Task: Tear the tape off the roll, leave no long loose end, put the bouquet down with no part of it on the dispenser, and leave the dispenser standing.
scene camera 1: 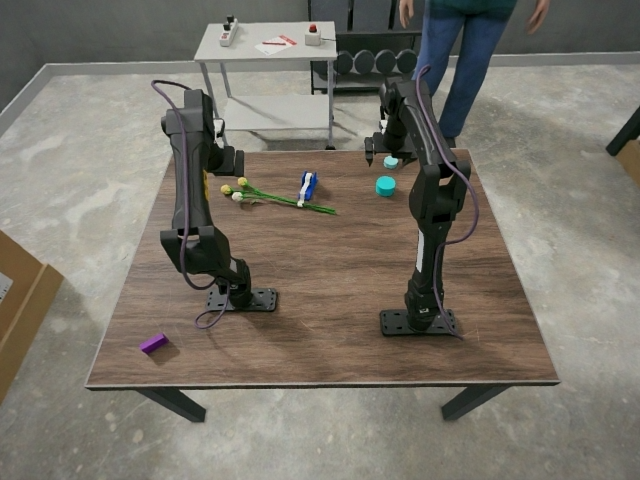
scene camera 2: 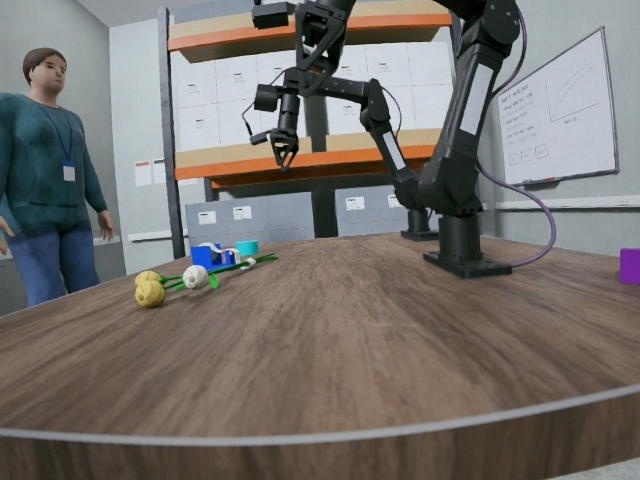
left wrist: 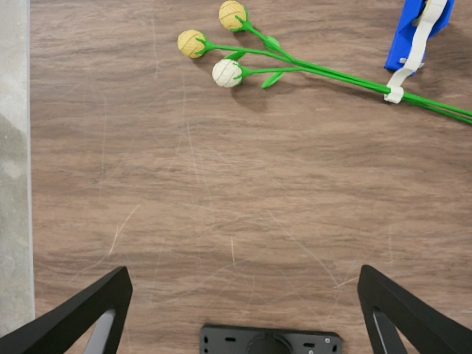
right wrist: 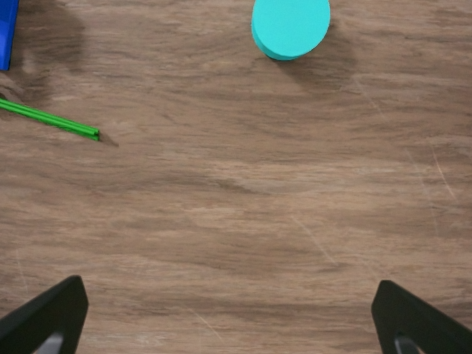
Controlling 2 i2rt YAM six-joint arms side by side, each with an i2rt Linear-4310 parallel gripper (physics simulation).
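Places are measured from the left arm's base along level axes (x left, y back, z up), in centimetres.
Pixels of known places: left gripper, fingertip midpoint: (scene camera 1: 222,175) (scene camera 2: 302,84) (left wrist: 242,277); right gripper, fingertip midpoint: (scene camera 1: 385,165) (scene camera 2: 281,168) (right wrist: 232,292); left arm's base, origin of the base link: (scene camera 1: 241,300) (scene camera 2: 460,264) (left wrist: 268,351); right arm's base, origin of the base link: (scene camera 1: 417,322) (scene camera 2: 419,234).
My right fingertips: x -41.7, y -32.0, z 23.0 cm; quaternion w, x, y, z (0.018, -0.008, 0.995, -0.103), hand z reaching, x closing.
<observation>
For each thing: its top centre in the pictures, then the offset to it from my right fingertips. "pt": a spot on its surface instead.
- bouquet, middle of its top: (scene camera 2: 239,250) (scene camera 1: 282,197) dx +32.5, dy -4.9, dz -18.8 cm
- blue dispenser, middle of its top: (left wrist: 435,11) (scene camera 2: 211,243) (scene camera 1: 307,177) dx +24.1, dy -13.2, dz -17.4 cm
- White tape, surface spot: (left wrist: 421,40) pt dx +24.6, dy -10.7, dz -19.3 cm
- white band, surface spot: (left wrist: 394,95) (scene camera 1: 299,203) pt dx +26.7, dy -4.4, dz -21.3 cm
- teal cylinder, middle of its top: (right wrist: 291,15) (scene camera 2: 246,241) (scene camera 1: 386,182) dx -4.0, dy -12.9, dz -19.6 cm
- purple block, middle of its top: (scene camera 1: 151,341) dx +62.7, dy +45.6, dz -19.6 cm
The bouquet (scene camera 1: 273,197) (scene camera 2: 195,277) (left wrist: 340,76) (right wrist: 50,118), two yellow flowers and one white on green stems, lies on the table. The blue dispenser (scene camera 1: 314,181) (scene camera 2: 204,257) (left wrist: 400,45) (right wrist: 6,35) stands upright behind its stems in scene camera 1. White tape (left wrist: 421,40) runs from the dispenser's roll down to a white band (scene camera 1: 300,204) (scene camera 2: 248,263) (left wrist: 394,95) around the stems; roll and bouquet are joined. My left gripper (scene camera 1: 224,165) (left wrist: 242,277) is open and empty, above the table near the flower heads. My right gripper (scene camera 1: 388,161) (right wrist: 232,292) is open and empty, above the table right of the dispenser.
A teal cylinder (scene camera 1: 385,186) (scene camera 2: 247,248) (right wrist: 291,25) stands right of the dispenser in scene camera 1, with a smaller pale teal one (scene camera 1: 390,164) behind it. A purple block (scene camera 1: 154,343) (scene camera 2: 629,266) lies at the front left. A person stands behind the table.
</observation>
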